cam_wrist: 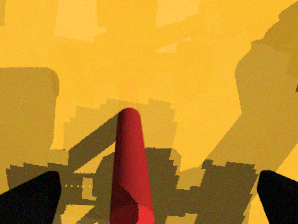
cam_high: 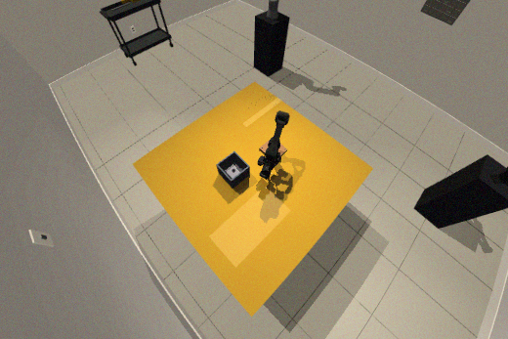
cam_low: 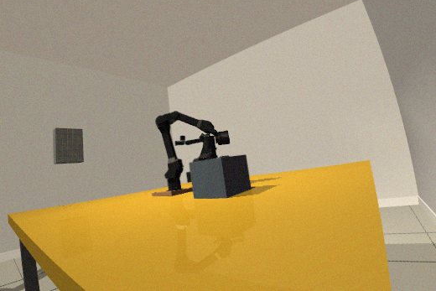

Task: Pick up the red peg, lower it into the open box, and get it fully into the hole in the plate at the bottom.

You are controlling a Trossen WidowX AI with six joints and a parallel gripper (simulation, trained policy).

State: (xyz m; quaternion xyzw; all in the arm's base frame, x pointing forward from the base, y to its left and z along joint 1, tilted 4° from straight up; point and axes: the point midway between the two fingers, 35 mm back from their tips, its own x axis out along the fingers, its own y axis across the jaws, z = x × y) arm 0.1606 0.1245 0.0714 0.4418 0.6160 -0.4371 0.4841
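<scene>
My gripper tip is 1 cm short of the red peg and 2 cm above it. From my gripper tip the other things lie so: plate (19 cm ahead, 18 cm to the right, 1 cm below).
</scene>
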